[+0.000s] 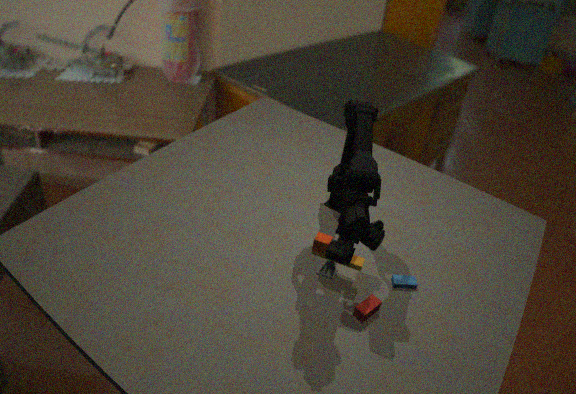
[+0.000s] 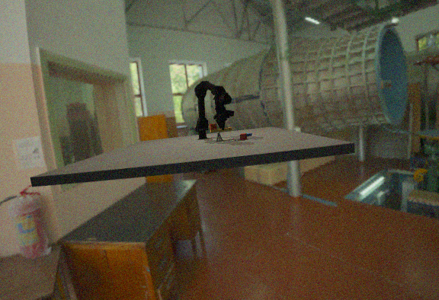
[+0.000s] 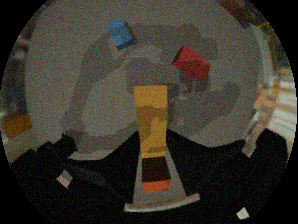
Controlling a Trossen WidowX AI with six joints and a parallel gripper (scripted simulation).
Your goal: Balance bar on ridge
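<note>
The bar lies 3 cm to the right of my gripper tip, 2 cm above it and 1 cm ahead of it. Also, from my gripper tip: red block (12 cm to the left, 6 cm ahead, 5 cm below); then blue block (16 cm to the left, 9 cm behind, 6 cm below).
</note>
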